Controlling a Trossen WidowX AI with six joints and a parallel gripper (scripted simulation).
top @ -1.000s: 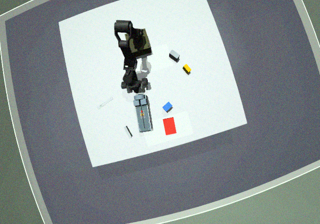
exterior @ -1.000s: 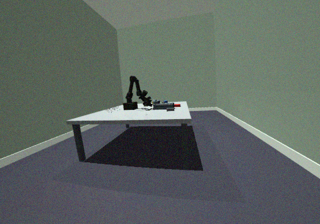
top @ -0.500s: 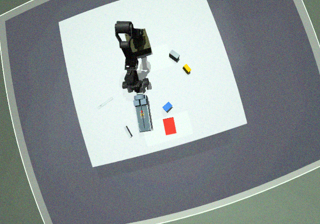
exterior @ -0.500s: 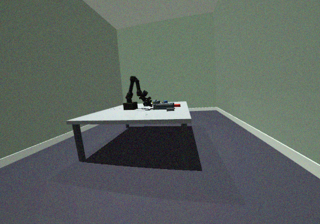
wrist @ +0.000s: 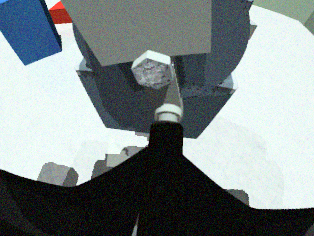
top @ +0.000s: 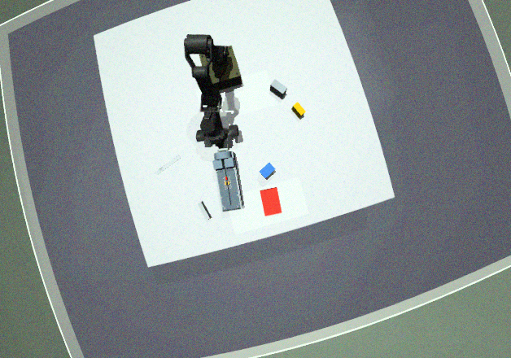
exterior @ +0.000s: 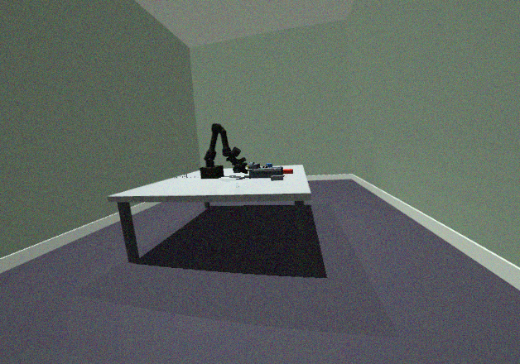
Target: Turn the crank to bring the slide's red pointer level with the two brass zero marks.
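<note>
My gripper tip is now 20 mm past the crank handle and 30 mm below it. Also, from my gripper tip: red pointer 140 mm ahead, 20 mm to the right, 50 mm above; then blue block 180 mm ahead, 160 mm to the left, 10 mm above; then pale strip 30 mm behind, 280 mm to the right, 30 mm below.
</note>
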